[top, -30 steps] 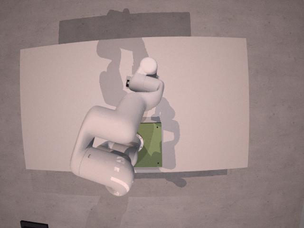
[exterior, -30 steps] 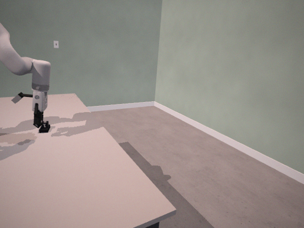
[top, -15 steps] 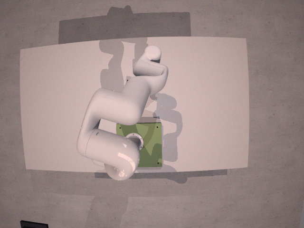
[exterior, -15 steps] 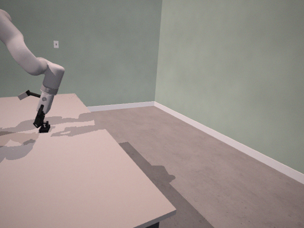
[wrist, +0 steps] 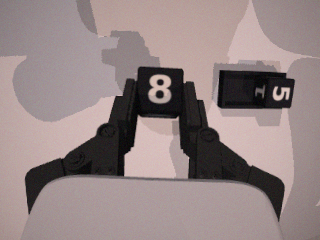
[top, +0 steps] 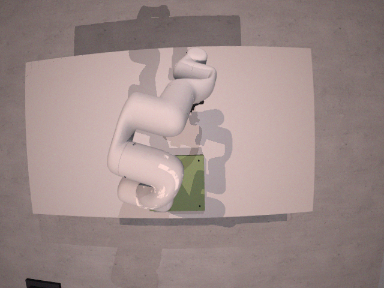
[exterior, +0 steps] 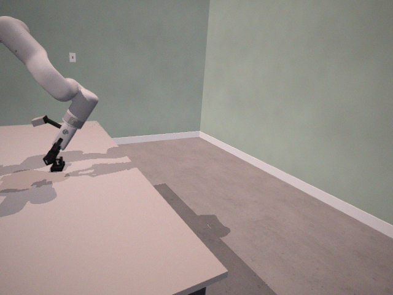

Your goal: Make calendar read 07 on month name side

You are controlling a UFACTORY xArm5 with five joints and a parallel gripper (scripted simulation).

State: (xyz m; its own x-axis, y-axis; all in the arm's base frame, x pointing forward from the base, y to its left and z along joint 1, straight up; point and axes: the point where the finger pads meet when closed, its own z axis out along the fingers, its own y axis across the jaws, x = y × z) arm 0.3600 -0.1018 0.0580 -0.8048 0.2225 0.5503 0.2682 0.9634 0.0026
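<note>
My hand is 1 cm past the black cube and 2 cm above it. Also, from my hand: black calendar tray 2 cm ahead, 11 cm to the left, 9 cm below.
</note>
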